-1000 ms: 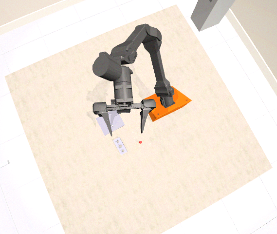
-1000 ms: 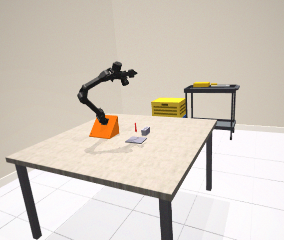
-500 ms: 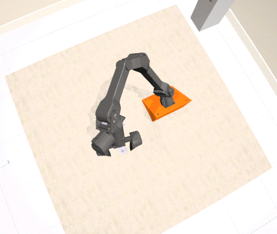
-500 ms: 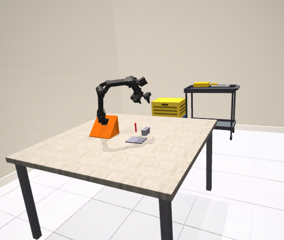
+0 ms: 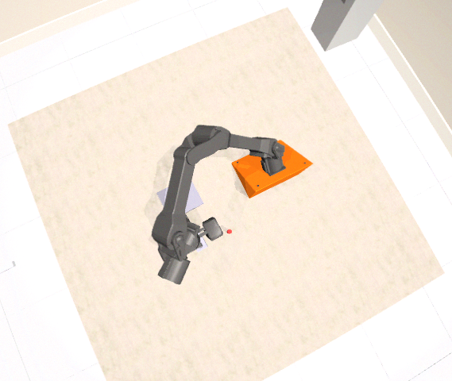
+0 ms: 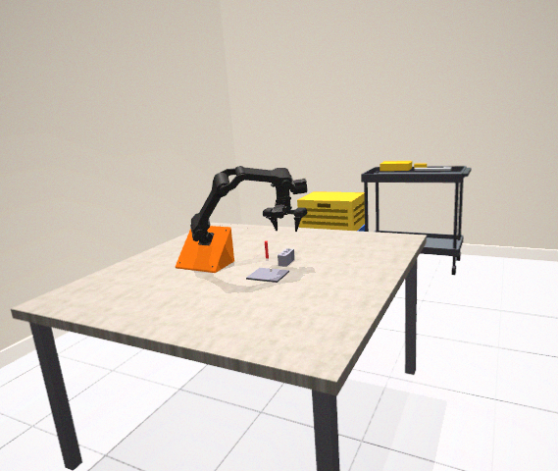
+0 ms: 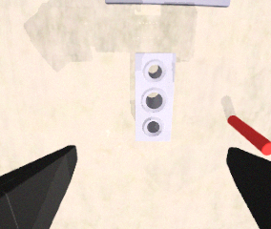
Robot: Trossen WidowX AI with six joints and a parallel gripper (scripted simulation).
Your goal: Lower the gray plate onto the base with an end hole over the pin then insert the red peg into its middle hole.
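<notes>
My gripper tip is now 10 mm past the gray plate, 10 mm to the left of it and 100 mm above it. The rest, counted from my gripper tip: red peg 120 mm behind, 30 mm to the left, 100 mm below.
</notes>
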